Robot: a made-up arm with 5 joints. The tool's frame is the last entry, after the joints.
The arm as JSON. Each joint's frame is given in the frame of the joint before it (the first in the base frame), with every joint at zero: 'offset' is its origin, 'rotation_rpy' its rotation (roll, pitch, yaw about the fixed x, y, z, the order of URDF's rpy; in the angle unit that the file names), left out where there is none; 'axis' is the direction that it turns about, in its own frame. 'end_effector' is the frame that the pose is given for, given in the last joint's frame.
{
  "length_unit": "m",
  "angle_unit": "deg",
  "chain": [
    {
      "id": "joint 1",
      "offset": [
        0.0,
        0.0,
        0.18
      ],
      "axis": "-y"
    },
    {
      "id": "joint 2",
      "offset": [
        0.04,
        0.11,
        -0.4
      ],
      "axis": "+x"
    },
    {
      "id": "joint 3",
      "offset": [
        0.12,
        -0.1,
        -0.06
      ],
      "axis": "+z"
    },
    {
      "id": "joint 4",
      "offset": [
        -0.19,
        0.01,
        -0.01
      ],
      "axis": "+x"
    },
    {
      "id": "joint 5",
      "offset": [
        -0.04,
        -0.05,
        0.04
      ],
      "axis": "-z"
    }
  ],
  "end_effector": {
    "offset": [
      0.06,
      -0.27,
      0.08
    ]
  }
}
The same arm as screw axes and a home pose.
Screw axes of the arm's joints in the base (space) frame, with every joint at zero. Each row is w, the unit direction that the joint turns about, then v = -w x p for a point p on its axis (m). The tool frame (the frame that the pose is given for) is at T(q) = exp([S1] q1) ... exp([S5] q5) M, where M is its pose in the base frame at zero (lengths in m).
S1 = (0, -1, 0, 0.18, 0, 0)
S2 = (1, 0, 0, 0, -0.22, -0.11)
S3 = (0, 0, 1, 0.01, -0.16, 0)
S4 = (1, 0, 0, 0, -0.29, -0.02)
S5 = (0, 0, -1, 0.03, -0.07, 0)
M: xyz -0.01 -0.3 -0.17 (m) quaternion w x y z 1 0 0 0

